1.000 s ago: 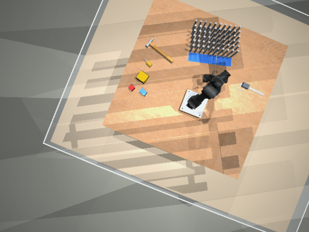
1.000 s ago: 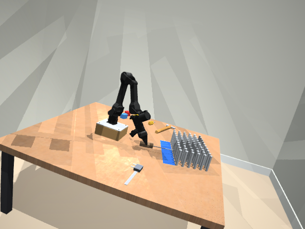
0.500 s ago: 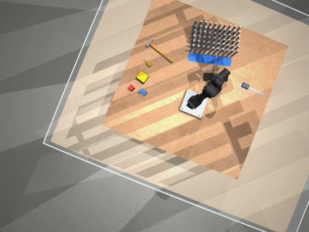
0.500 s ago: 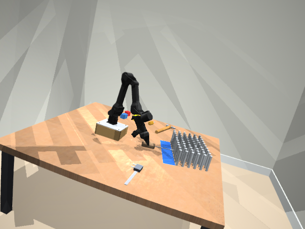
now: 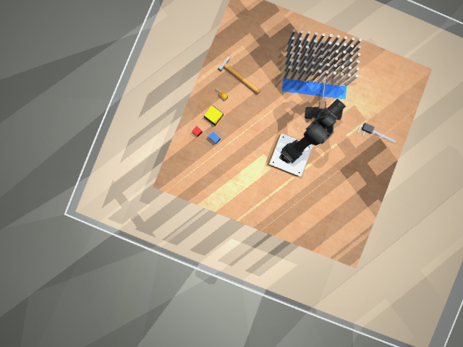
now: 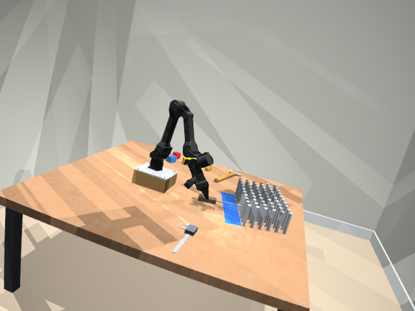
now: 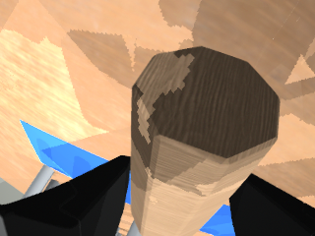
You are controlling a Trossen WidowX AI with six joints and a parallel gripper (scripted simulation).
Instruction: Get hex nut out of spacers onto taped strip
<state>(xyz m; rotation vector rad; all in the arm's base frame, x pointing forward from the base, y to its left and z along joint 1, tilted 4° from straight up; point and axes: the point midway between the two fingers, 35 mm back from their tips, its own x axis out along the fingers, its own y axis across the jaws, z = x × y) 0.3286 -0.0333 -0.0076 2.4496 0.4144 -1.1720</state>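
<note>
Now: the blue taped strip 100 mm ahead of my gripper tip, 100 mm to the left of it and 40 mm below it. Also, from my gripper tip: blue cube 470 mm behind, 430 mm to the left, 20 mm below; grey hex nut 270 mm ahead, 130 mm to the left, 30 mm below; yellow screwdriver 230 mm behind, 530 mm to the left, 20 mm below.
</note>
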